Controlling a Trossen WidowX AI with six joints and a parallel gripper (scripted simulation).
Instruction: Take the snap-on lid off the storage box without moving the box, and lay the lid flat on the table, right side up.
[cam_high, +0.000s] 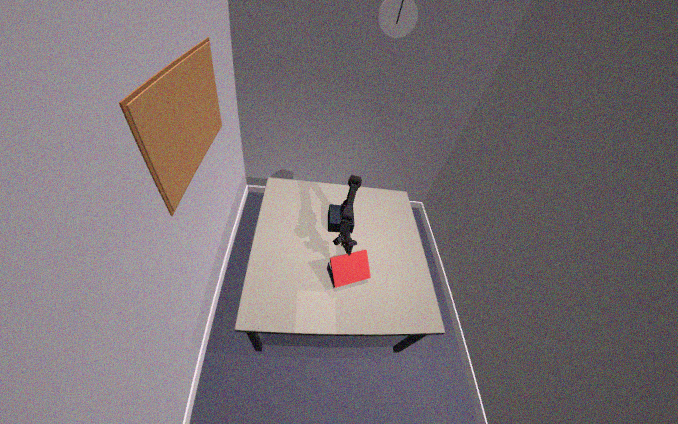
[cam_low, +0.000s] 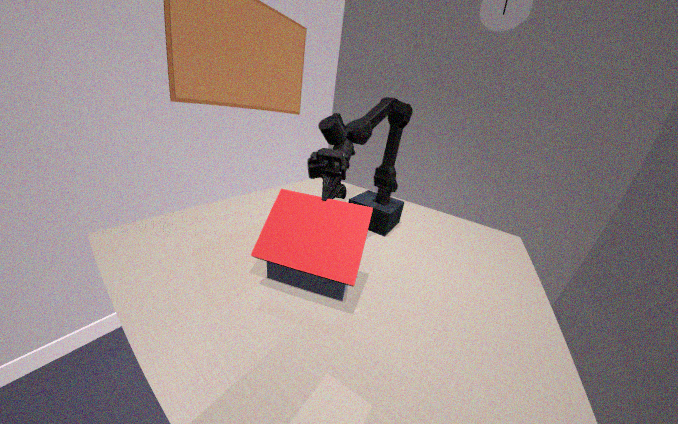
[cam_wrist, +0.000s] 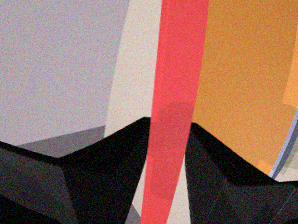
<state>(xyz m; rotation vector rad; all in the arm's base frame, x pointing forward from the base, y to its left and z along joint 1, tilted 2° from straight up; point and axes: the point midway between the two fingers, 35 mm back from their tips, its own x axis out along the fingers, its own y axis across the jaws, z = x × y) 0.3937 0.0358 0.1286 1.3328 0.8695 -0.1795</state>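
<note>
Right now my gripper tip is 6 cm short of the red lid, 5 cm above it and 3 cm to the right of it. Also, from my gripper tip: storage box 16 cm below, 3 cm ahead, 1 cm to the left.
</note>
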